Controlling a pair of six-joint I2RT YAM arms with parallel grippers.
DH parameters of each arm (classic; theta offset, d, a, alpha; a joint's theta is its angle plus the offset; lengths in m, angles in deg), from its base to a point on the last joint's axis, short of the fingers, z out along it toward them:
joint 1: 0 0.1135 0.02 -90
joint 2: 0 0 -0.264 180
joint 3: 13.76 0 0.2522 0
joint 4: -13.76 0 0.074 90
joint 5: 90 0 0 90
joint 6: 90 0.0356 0 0
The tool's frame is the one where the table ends.
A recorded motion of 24 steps. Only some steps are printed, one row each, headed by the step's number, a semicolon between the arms.
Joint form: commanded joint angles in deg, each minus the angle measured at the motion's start. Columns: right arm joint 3, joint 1, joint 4, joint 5, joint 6, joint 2; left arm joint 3, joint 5, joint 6, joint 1, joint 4, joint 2.
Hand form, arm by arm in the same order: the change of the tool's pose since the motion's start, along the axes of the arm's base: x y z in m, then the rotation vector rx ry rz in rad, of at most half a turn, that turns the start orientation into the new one. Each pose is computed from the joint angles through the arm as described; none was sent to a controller.
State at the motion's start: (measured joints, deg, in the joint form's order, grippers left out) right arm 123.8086 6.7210 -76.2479 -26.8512 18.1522 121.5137; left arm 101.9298 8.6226 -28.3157 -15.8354 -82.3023 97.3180
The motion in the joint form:
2: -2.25 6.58 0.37 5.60 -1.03 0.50; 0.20 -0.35 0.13 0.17 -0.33 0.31
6: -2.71 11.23 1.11 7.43 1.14 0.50; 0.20 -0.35 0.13 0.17 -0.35 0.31
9: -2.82 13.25 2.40 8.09 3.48 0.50; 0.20 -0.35 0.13 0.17 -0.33 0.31
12: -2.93 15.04 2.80 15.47 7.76 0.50; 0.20 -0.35 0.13 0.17 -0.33 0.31
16: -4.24 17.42 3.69 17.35 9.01 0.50; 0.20 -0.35 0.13 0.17 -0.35 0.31
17: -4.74 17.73 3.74 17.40 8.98 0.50; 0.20 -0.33 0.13 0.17 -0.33 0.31
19: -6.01 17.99 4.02 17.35 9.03 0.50; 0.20 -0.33 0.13 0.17 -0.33 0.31
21: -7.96 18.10 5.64 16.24 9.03 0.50; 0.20 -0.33 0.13 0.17 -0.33 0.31
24: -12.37 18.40 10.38 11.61 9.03 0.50; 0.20 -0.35 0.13 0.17 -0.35 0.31
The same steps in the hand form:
2: -0.0086 0.0454 -0.0154 -0.1032 0.0165 0.1056; 0.0011 0.0009 -0.0009 0.0082 0.0053 0.0021
6: -0.0177 0.0781 -0.0177 -0.1273 0.0177 0.1445; 0.0010 0.0009 -0.0009 0.0083 0.0057 0.0021
9: -0.0207 0.0928 -0.0177 -0.1268 0.0106 0.1390; 0.0011 0.0009 -0.0009 0.0082 0.0053 0.0021
12: -0.0234 0.1015 -0.0192 -0.2311 -0.0016 0.0647; 0.0011 0.0009 -0.0009 0.0082 0.0053 0.0021
16: -0.0298 0.1172 -0.0252 -0.2594 -0.0018 0.0769; 0.0010 0.0009 -0.0009 0.0083 0.0057 0.0021
17: -0.0311 0.1192 -0.0276 -0.2633 0.0042 0.0835; 0.0011 0.0009 -0.0009 0.0079 0.0054 0.0020
19: -0.0327 0.1206 -0.0336 -0.2689 0.0202 0.0895; 0.0011 0.0009 -0.0009 0.0079 0.0054 0.0020
21: -0.0328 0.1223 -0.0421 -0.2537 0.0317 0.0977; 0.0011 0.0009 -0.0009 0.0079 0.0054 0.0020
24: -0.0329 0.1278 -0.0606 -0.1791 0.0527 0.1260; 0.0010 0.0009 -0.0009 0.0083 0.0057 0.0021

